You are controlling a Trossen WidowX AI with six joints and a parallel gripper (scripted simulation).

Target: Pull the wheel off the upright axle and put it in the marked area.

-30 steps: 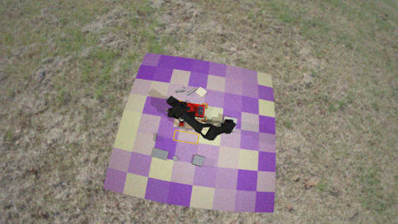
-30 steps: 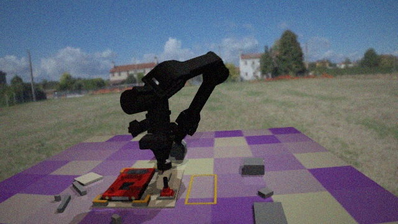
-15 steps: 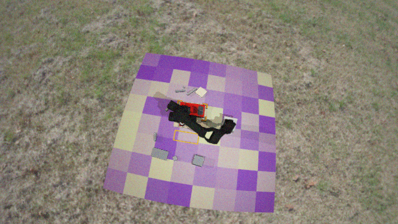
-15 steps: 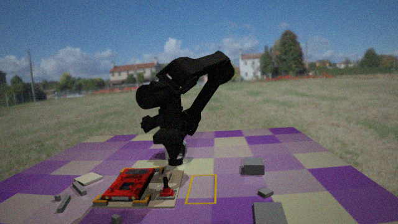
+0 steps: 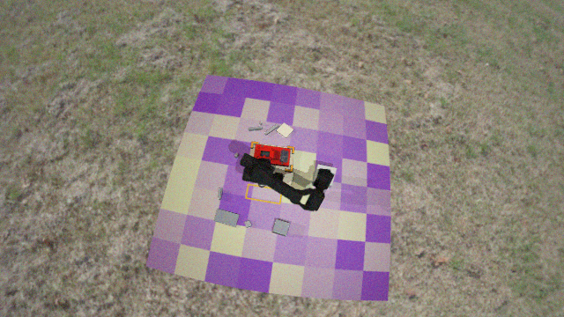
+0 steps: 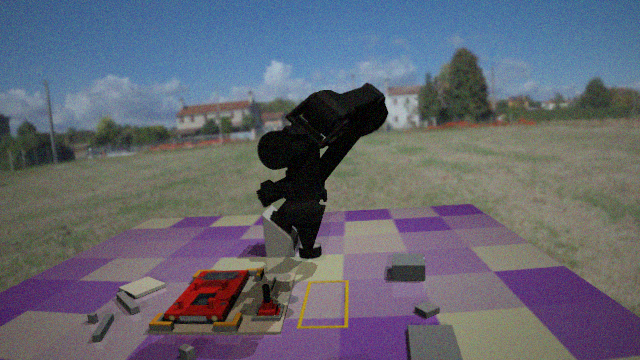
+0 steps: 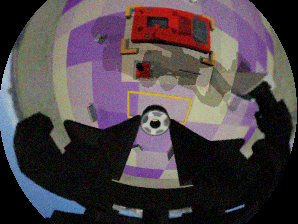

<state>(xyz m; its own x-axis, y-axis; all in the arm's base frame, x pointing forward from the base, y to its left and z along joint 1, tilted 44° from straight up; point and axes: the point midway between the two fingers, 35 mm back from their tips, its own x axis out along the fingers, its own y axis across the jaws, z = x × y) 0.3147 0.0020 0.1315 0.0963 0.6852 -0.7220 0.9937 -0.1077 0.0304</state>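
My gripper tip is 8 cm to the left of the upright axle, 8 cm above it and 3 cm short of it. From my gripper tip the other things lie so: tile 39 cm to the right, 11 cm below, 10 cm behind; then dark wheel right at my gripper tip.
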